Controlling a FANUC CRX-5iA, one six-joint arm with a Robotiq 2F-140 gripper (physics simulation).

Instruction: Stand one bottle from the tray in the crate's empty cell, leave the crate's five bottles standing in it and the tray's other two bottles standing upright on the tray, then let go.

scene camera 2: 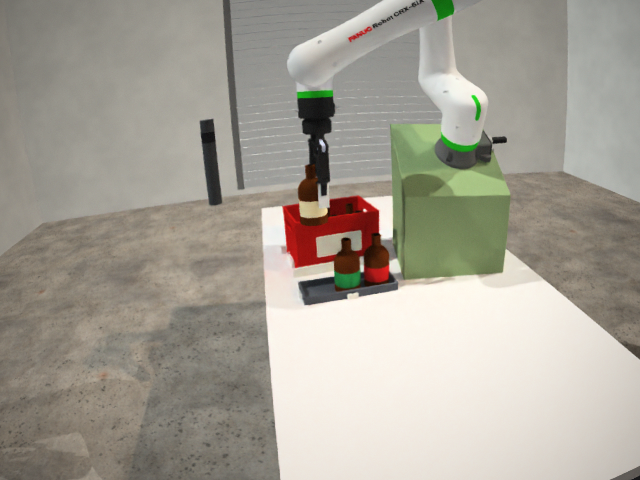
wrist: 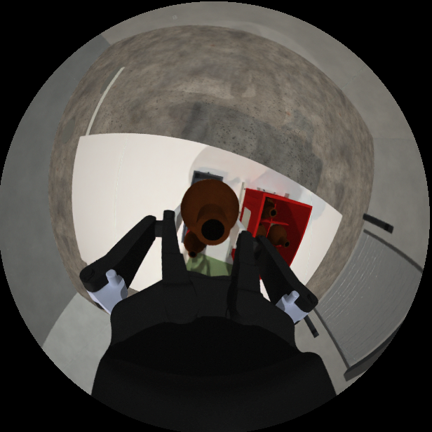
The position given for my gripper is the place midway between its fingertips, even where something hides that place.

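Observation:
My gripper: (scene camera 2: 320, 203), (wrist: 206, 215). Cream-label bottle (scene camera 2: 310, 215). Red-label bottle (scene camera 2: 376, 257). Green-label bottle (scene camera 2: 346, 262).

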